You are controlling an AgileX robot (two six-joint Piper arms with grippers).
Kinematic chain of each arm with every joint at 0, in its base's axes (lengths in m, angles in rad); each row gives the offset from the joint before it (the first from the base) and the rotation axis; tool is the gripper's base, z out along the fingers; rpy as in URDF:
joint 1: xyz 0 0 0.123 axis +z
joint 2: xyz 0 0 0 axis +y
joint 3: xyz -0.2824 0 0.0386 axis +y
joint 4: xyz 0.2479 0 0.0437 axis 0.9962 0 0.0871
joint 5: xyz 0 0 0 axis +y
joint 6: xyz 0.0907 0 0.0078 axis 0.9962 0 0.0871
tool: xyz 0 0 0 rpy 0 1.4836 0
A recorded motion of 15 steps. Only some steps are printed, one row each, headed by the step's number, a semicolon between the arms.
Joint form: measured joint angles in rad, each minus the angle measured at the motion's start. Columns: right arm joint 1, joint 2, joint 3, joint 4, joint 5, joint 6; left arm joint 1, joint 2, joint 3, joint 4, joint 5, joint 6.
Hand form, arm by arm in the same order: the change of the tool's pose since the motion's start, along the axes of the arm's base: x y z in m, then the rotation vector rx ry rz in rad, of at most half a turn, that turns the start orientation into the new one. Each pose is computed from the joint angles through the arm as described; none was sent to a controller.
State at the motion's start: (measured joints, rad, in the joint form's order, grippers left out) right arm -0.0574 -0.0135 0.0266 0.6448 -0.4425 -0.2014; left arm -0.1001 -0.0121 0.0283 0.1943 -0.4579 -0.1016
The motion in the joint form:
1: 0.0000 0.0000 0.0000 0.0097 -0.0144 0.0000; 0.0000 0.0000 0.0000 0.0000 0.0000 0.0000
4: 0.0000 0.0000 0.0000 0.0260 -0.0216 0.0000; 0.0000 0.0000 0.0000 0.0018 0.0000 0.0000
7: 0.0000 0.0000 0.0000 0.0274 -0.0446 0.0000; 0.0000 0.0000 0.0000 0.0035 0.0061 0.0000
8: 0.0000 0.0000 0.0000 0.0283 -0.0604 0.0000; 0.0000 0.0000 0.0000 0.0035 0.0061 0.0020
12: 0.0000 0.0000 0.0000 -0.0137 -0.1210 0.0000; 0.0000 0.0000 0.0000 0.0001 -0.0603 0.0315
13: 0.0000 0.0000 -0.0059 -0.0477 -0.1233 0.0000; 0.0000 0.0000 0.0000 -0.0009 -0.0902 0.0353
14: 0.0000 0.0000 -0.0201 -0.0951 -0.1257 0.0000; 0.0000 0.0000 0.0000 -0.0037 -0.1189 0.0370
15: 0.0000 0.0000 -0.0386 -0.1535 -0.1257 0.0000; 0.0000 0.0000 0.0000 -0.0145 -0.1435 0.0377
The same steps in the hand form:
1: -0.0007 -0.0010 0.0007 0.0096 -0.0120 -0.0080; 0.0000 0.0000 0.0000 0.0000 0.0000 0.0000
4: -0.0010 -0.0018 0.0007 0.0259 -0.0186 -0.0112; 0.0000 -0.0001 0.0000 0.0018 -0.0002 0.0001
7: -0.0021 -0.0030 0.0020 0.0273 -0.0369 -0.0252; 0.0003 -0.0001 -0.0005 0.0040 0.0056 0.0014
8: -0.0029 -0.0038 0.0030 0.0282 -0.0495 -0.0348; 0.0003 -0.0001 -0.0005 0.0057 0.0053 0.0024
12: -0.0062 -0.0049 0.0077 -0.0139 -0.0966 -0.0729; -0.0030 -0.0006 0.0046 0.0213 -0.0645 0.0048
13: -0.0068 -0.0036 0.0107 -0.0480 -0.1036 -0.0752; -0.0046 -0.0009 0.0068 0.0207 -0.0943 0.0015
14: -0.0082 -0.0017 0.0166 -0.0957 -0.1188 -0.0785; -0.0061 -0.0010 0.0089 0.0166 -0.1225 -0.0027
15: -0.0100 0.0009 0.0239 -0.1544 -0.1359 -0.0817; -0.0075 -0.0007 0.0107 0.0041 -0.1457 -0.0066

